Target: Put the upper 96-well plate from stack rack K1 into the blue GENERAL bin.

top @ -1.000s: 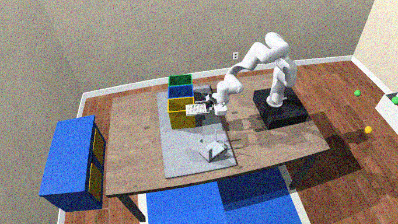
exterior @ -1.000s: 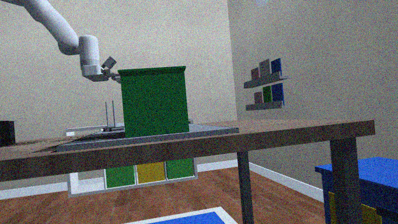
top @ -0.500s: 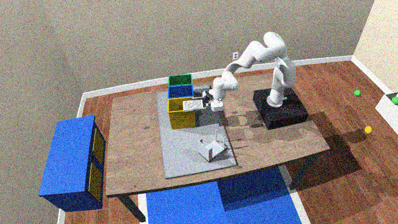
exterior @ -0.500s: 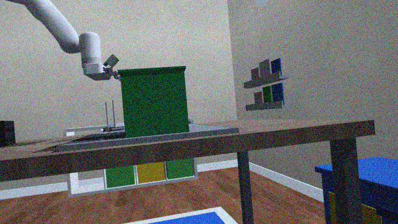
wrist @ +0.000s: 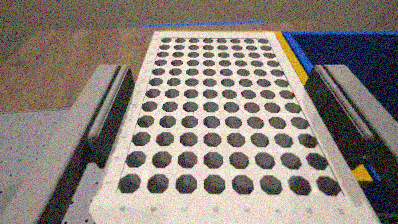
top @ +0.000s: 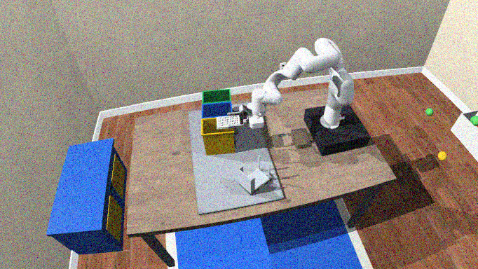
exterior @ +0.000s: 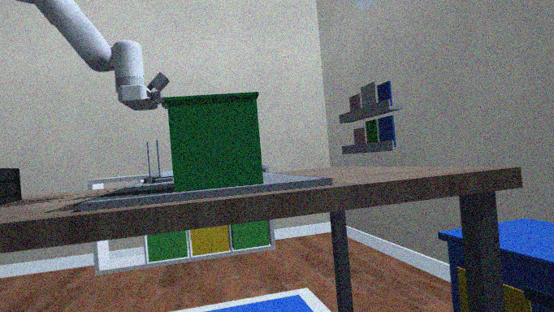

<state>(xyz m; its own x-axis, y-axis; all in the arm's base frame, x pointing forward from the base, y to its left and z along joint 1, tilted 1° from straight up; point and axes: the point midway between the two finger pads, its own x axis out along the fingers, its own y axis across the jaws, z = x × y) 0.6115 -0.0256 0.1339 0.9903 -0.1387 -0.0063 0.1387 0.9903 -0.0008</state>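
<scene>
My hand is 16 cm to the left of the blue bin, 13 cm above it and 6 cm short of it. Round my hand: white 96-well plate: 2 cm ahead, 1 cm below; yellow bin: 13 cm below, 8 cm ahead, 3 cm to the right; green bin: 29 cm to the right, 13 cm below, 4 cm ahead.
</scene>
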